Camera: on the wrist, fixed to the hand. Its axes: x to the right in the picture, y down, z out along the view.
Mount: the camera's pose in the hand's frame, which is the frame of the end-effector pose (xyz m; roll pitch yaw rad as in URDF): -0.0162 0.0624 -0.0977 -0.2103 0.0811 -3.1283
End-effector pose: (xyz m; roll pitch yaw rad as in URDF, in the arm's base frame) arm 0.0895 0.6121 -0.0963 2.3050 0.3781 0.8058
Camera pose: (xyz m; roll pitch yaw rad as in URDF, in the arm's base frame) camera 0.0855 0.6523 0.0136 -2.4863 -0.4216 -2.4115
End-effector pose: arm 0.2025 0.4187 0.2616 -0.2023 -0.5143 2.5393
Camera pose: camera 0.1467 0.4067 0.1594 0.0100 0.5908 -0.5671
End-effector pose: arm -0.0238 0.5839 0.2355 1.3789 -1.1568 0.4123
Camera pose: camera -0.1087 0.6644 0.2378 -1.7762 1.1781 -2.9319
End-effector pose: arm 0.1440 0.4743 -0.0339 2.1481 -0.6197 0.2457
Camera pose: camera 0.0601 0.5025 0.0427 -2.4101 0.5846 -2.9861
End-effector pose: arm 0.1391 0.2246 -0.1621 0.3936 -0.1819 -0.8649
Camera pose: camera 0.2089 0.2893 -0.2302 -0.6087 0.2618 2.2572
